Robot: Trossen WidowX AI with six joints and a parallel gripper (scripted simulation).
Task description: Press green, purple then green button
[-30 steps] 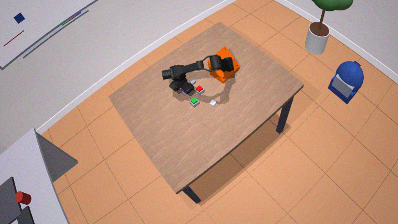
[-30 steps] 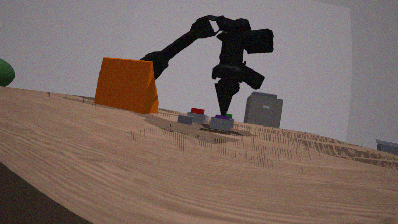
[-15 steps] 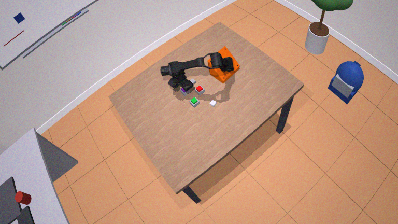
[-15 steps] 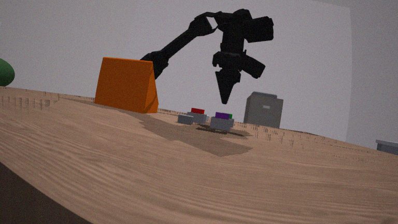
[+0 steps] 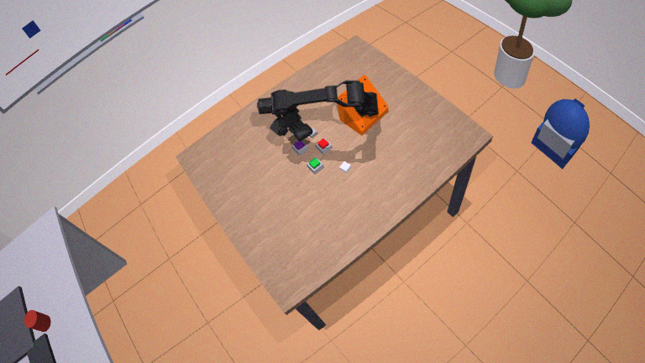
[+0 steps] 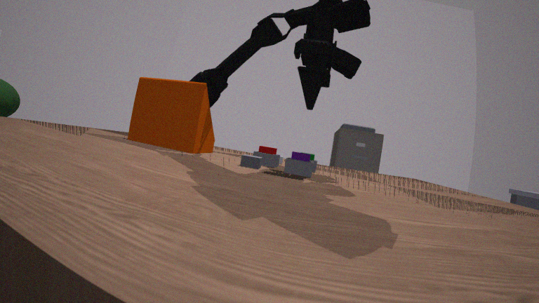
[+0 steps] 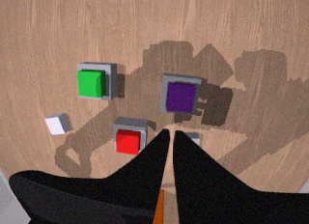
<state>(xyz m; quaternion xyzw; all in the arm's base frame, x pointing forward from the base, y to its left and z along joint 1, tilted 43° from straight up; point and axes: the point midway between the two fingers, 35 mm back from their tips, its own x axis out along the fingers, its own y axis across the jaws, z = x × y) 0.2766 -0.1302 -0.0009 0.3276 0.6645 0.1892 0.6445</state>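
Now: the green button 20 mm ahead of my gripper tip, 100 mm to the left of it and 90 mm below it. From my gripper tip the other things lie so: red button 70 mm behind, 60 mm to the left, 90 mm below; then grey block 90 mm behind, 30 mm to the right, 110 mm below; then purple button 10 mm to the right, 90 mm below.
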